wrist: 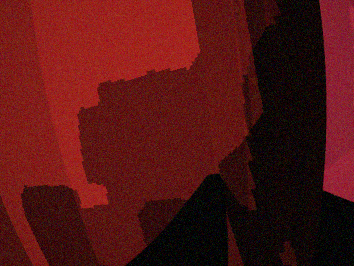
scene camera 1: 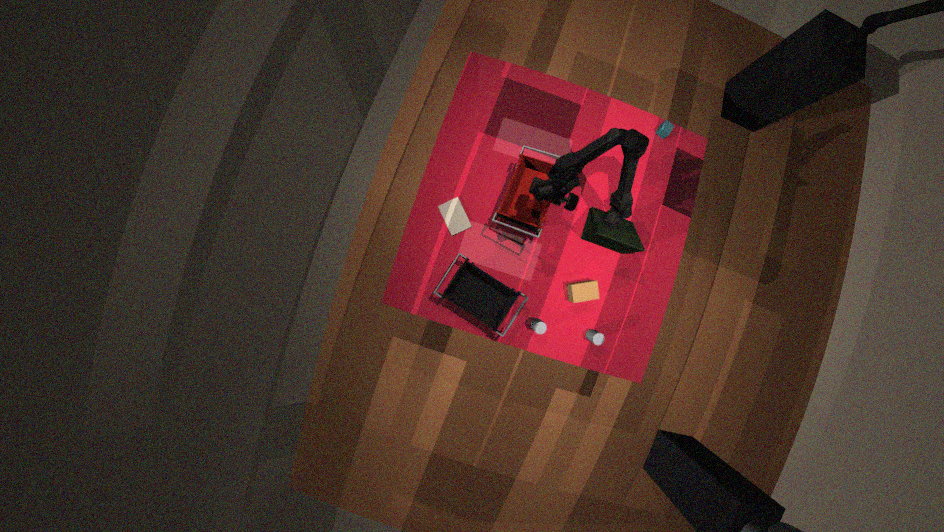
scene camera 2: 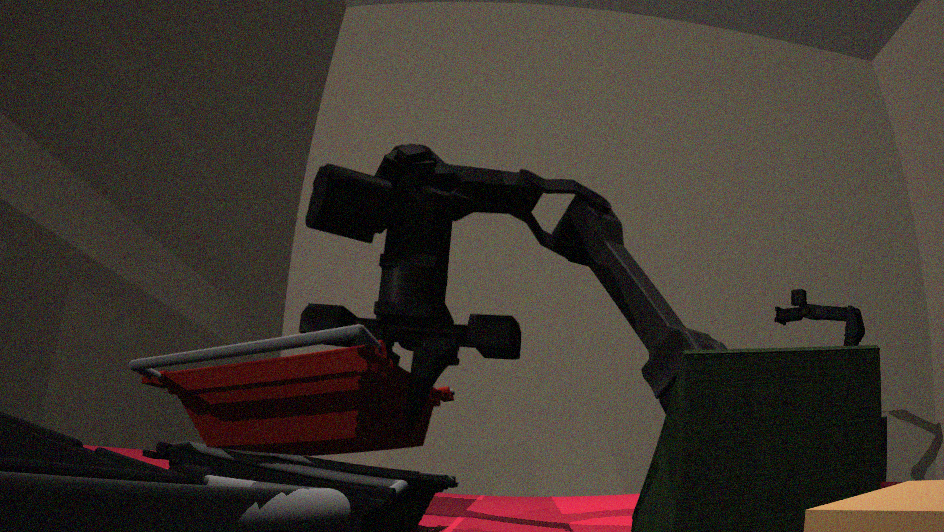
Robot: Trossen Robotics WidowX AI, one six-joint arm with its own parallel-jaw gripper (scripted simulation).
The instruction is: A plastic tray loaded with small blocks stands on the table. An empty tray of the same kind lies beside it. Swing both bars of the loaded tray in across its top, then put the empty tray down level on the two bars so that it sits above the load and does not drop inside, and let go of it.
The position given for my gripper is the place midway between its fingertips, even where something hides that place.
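Through scene camera 1 I see a red tray (scene camera 1: 518, 203), and with it a white block (scene camera 1: 454, 215). My gripper (scene camera 2: 400, 429) is visible too, while in scene camera 2 the white block is out of frame. As for the wrist view, it gives me the tray (wrist: 118, 118) as well as my own gripper (wrist: 237, 183); the block is out of frame in the wrist view.
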